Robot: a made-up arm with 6 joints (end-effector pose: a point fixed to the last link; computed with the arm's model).
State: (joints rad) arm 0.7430 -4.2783 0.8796 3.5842 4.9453 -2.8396
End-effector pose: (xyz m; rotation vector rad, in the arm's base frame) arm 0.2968 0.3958 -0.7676 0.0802 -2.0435 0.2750
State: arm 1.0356 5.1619 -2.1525 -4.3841 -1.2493 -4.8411
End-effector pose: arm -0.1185 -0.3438 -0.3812 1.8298 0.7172 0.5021
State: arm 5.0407 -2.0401 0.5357 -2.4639 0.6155 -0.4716
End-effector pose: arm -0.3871 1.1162 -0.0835 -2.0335 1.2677 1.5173
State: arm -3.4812 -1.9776 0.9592 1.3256 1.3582 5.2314
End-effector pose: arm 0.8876 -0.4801 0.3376 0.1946 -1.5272 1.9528
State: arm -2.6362 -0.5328 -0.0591 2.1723 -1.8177 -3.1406
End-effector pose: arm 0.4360 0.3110 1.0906 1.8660 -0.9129 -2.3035
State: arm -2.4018 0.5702 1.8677 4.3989 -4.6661 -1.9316
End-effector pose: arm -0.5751 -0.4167 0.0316 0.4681 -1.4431 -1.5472
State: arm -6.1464 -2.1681 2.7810 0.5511 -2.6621 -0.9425
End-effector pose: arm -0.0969 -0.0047 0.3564 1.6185 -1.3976 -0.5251
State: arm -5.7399 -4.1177 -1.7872 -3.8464 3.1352 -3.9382
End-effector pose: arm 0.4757 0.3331 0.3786 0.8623 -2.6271 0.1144
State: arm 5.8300 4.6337 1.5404 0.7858 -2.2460 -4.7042
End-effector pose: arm -0.5425 0.2306 0.6728 -1.5327 -2.0526 0.9633
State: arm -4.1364 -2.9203 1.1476 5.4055 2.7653 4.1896
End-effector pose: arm 0.3504 -0.5458 -0.4003 -1.1580 0.1131 0.6338
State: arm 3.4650 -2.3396 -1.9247 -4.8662 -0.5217 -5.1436
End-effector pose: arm -0.3643 -0.0981 -0.5182 0.5471 -1.8636 -0.6856
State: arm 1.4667 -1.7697 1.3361 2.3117 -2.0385 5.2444
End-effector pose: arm -0.0230 -0.6388 0.6260 -1.7763 -1.5839 -2.0335
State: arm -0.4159 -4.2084 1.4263 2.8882 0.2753 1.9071
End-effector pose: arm 0.1593 -0.0187 -0.8436 -1.5845 2.7053 0.1803
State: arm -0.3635 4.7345 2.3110 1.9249 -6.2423 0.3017
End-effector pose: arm 0.0998 0.0086 0.7140 0.8208 0.2760 1.7784
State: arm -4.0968 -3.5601 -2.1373 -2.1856 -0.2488 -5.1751
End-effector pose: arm -0.4203 0.4838 0.3594 -0.7544 -0.2567 1.1132
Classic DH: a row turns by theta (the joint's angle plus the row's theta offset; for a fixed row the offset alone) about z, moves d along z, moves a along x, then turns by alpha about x. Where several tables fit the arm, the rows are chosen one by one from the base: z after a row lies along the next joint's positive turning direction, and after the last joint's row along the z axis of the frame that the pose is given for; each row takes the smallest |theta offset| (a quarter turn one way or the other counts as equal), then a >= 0, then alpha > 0; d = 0 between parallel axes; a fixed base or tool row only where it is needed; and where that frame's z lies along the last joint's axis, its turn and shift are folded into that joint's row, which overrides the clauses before.
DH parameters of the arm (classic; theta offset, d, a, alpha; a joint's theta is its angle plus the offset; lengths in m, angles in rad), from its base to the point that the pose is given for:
joint 1: 0 0.1281 0 -1.5708
joint 2: -1.5708 0 0.4572 0
joint 3: 1.5708 0.0387 0 1.5708
joint 4: 0 0.6697 0 -1.5708
joint 5: 0 0 0 1.5708
joint 6: 0 0.1248 0 0

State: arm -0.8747 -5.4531 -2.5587 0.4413 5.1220 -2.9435
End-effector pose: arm -0.2366 0.2672 0.2213 2.2909 -1.5660 -0.5302
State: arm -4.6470 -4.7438 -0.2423 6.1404 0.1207 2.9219
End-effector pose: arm -0.1165 1.2200 0.3427 -0.8852 -1.3452 -1.5191
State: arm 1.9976 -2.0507 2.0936 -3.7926 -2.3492 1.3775
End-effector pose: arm 0.1421 -0.2759 0.4955 -2.3950 0.0241 -0.2280
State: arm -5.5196 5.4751 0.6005 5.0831 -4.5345 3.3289
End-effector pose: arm -0.2513 -0.3455 1.0869 2.1369 -0.8923 2.0951
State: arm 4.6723 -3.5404 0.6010 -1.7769 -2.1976 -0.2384
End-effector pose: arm 0.1360 -0.0430 -0.8734 -0.0020 0.9174 0.0259
